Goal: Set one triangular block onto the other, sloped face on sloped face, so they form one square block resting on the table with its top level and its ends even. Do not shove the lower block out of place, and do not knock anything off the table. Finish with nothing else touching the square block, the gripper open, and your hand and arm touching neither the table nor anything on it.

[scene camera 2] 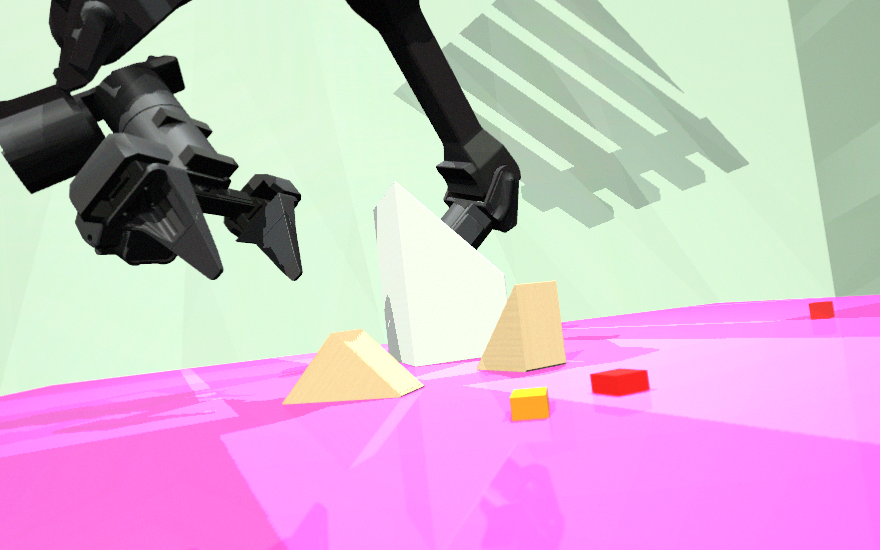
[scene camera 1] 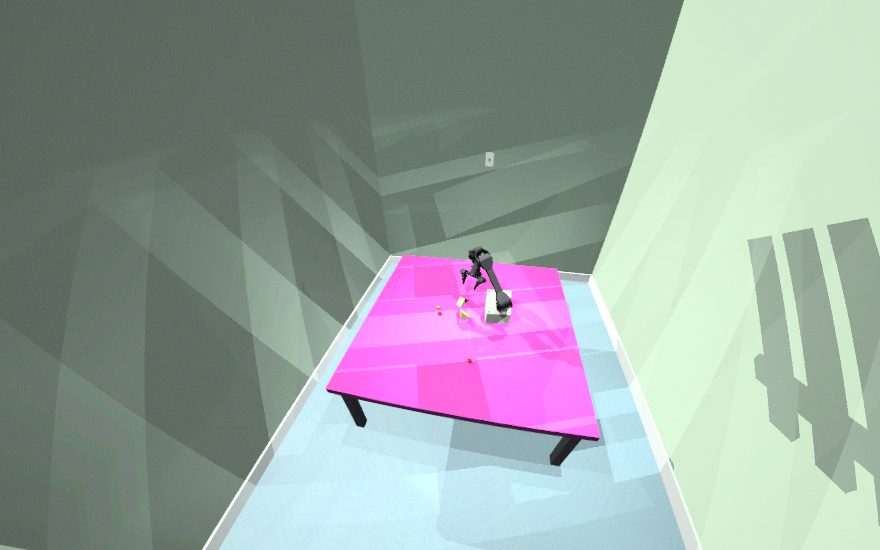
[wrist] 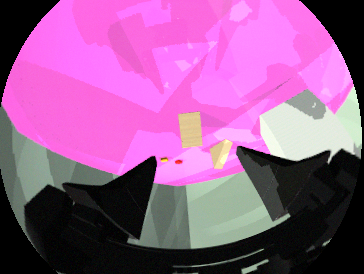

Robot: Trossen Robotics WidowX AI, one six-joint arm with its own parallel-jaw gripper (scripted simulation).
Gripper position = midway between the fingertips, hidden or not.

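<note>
My gripper (scene camera 2: 262, 276): open, empty. Orange cube (scene camera 2: 532, 403). Flat red block (scene camera 2: 619, 382). Tan triangular block (scene camera 2: 528, 336). Another tan triangular block (scene camera 2: 350, 365). Gripper (wrist: 197, 155) too.
</note>
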